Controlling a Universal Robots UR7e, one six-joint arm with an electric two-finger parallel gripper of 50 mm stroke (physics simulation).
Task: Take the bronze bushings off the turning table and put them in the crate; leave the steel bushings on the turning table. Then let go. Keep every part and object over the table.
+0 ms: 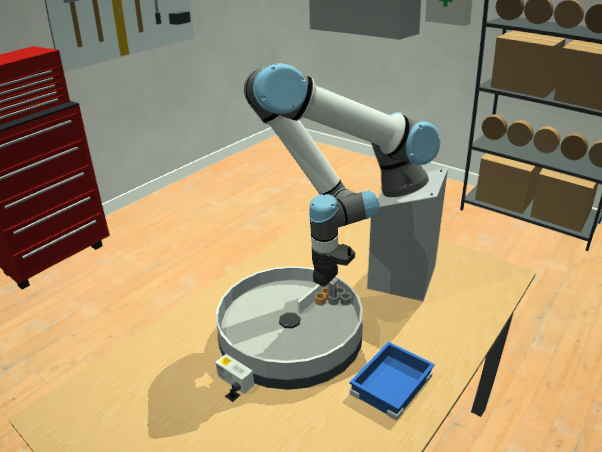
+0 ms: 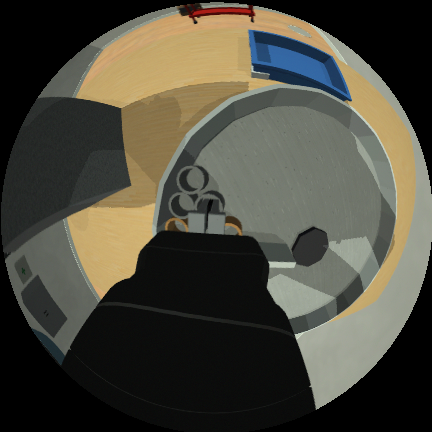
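Where they show: gripper, fingertip midpoint: [image 1: 332, 295] [image 2: 210, 208]; arm's base at its link origin: [image 1: 405, 186].
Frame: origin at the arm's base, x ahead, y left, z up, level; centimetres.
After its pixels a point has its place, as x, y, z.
Observation:
My gripper [image 1: 333, 289] @[31.9, -3.0, -25.8] [image 2: 210, 208] @[31.9, -3.0, -25.8] is shut and empty, pointing down among the bushings inside the rim of the turning table [image 1: 310, 369] @[57.6, 11.0, -27.4] [image 2: 280, 95] @[38.1, 11.5, -25.9]. One bronze bushing [image 1: 320, 300] @[35.4, -5.0, -26.5] [image 2: 233, 221] @[34.6, -4.4, -26.7] stands beside the fingers on the hub side. Another bronze bushing [image 2: 176, 220] stands on their rim side, partly hidden by the gripper body. Three steel bushings stand close by: one steel bushing [image 2: 206, 180] @[30.8, -0.3, -27.5] farthest, one steel bushing [image 2: 170, 204] @[27.1, -3.4, -26.0] near the rim, and one steel bushing [image 2: 220, 197] @[32.7, -2.0, -27.1] partly behind the fingertips. Whether the gripper hides more bushings, I cannot tell. The blue crate [image 1: 375, 398] @[52.4, 28.3, -30.4] [image 2: 300, 80] @[43.1, 20.4, -31.3] is empty.
A low divider [image 1: 309, 300] @[37.8, -7.3, -26.3] [image 2: 280, 264] @[40.7, -7.5, -23.8] runs from near the dark hub [image 1: 289, 320] @[47.2, -6.7, -27.7] [image 2: 310, 246] @[46.4, -6.7, -27.7] toward the bushings. A raised rim surrounds the disc. A sensor box [image 1: 235, 374] @[71.6, -2.8, -28.0] stands at the turning table's front left. The grey robot pedestal [image 1: 400, 250] @[10.7, 6.5, -16.0] [image 2: 75, 165] @[12.4, 2.1, -21.1] stands behind.

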